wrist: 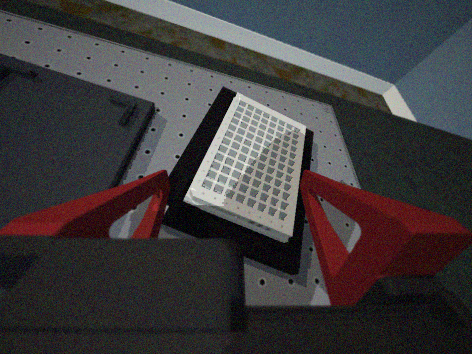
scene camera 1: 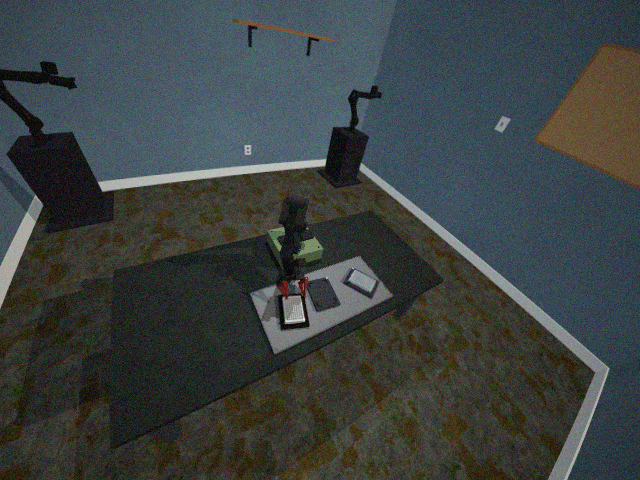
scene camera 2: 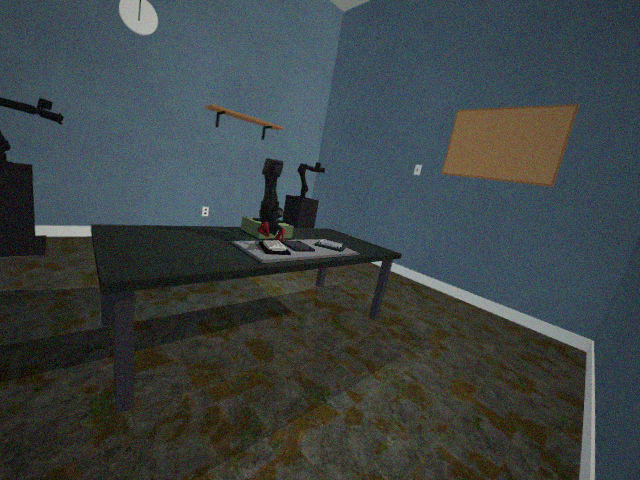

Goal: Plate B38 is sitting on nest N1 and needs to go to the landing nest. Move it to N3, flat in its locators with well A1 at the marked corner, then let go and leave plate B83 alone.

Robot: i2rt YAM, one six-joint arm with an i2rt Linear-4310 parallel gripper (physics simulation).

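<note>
A white many-welled plate (scene camera 1: 293,308) (scene camera 2: 272,244) (wrist: 255,160) sits on a black nest (scene camera 1: 294,326) (wrist: 272,255) at the board's left in scene camera 1. My gripper (scene camera 1: 294,295) (scene camera 2: 273,238) (wrist: 235,177) is open, with its red fingertips apart on either side of the plate's near end in the wrist view. The plate looks turned relative to the fingers. A dark nest (scene camera 1: 324,293) (scene camera 2: 299,245) (wrist: 65,130) without a plate is in the middle. A pale grey plate (scene camera 1: 361,281) (scene camera 2: 329,244) sits on the right nest. Plate labels, nest labels and the A1 marks are not readable.
The nests stand on a grey perforated board (scene camera 1: 276,343) (wrist: 167,77) on a dark table (scene camera 1: 170,330) (scene camera 2: 165,253). A green box (scene camera 1: 310,251) (scene camera 2: 252,227) is behind the board, by the arm. Two other dark arms stand on pedestals (scene camera 1: 62,175) (scene camera 1: 345,155) away from the table.
</note>
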